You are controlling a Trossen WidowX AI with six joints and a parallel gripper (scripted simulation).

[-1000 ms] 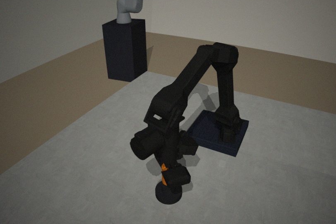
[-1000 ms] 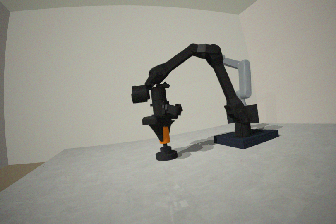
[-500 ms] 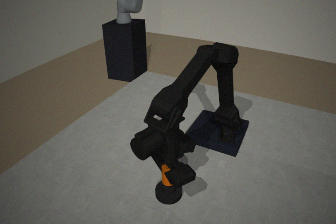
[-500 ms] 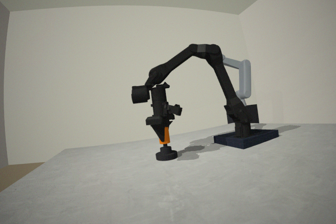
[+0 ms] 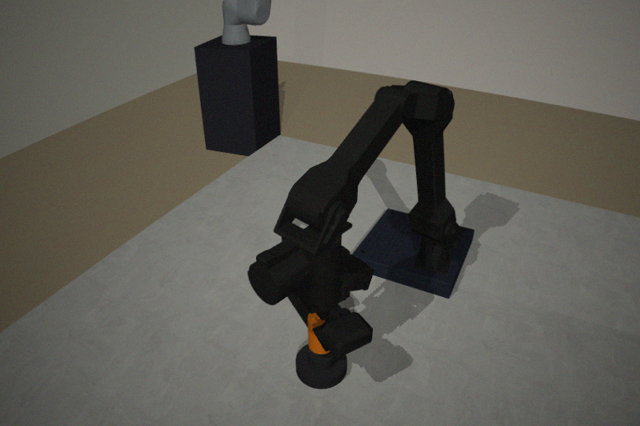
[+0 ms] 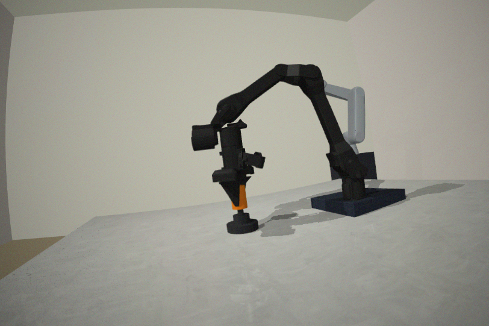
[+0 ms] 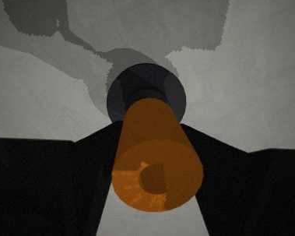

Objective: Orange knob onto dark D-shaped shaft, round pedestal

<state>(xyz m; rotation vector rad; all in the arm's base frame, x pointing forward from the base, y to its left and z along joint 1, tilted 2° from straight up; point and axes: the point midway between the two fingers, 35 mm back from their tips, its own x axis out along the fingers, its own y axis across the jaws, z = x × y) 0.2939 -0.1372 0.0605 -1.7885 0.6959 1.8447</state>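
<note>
Now: gripper tip 20 mm below the orange knob. Also, from my gripper tip: dark round pedestal: 40 mm below.
</note>
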